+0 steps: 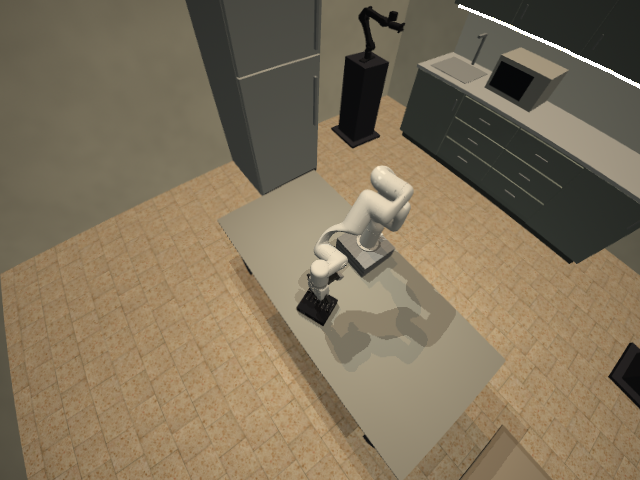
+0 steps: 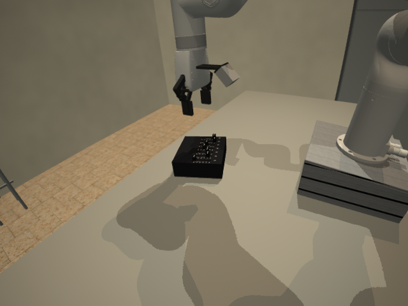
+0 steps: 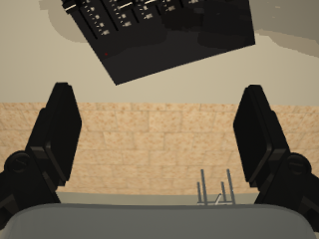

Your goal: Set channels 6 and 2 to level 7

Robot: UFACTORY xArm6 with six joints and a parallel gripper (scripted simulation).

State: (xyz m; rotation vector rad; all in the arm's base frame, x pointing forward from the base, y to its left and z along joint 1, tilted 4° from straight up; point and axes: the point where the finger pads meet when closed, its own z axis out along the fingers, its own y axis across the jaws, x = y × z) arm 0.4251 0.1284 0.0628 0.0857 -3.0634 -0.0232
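Now: the channel 2 fader cap 4 cm behind my hand, 3 cm to the left of it and 13 cm below it. Round my hand: channel 6 fader cap: 1 cm behind, 6 cm to the right, 13 cm below; then channel 1 fader cap: 2 cm behind, 6 cm to the left, 13 cm below.
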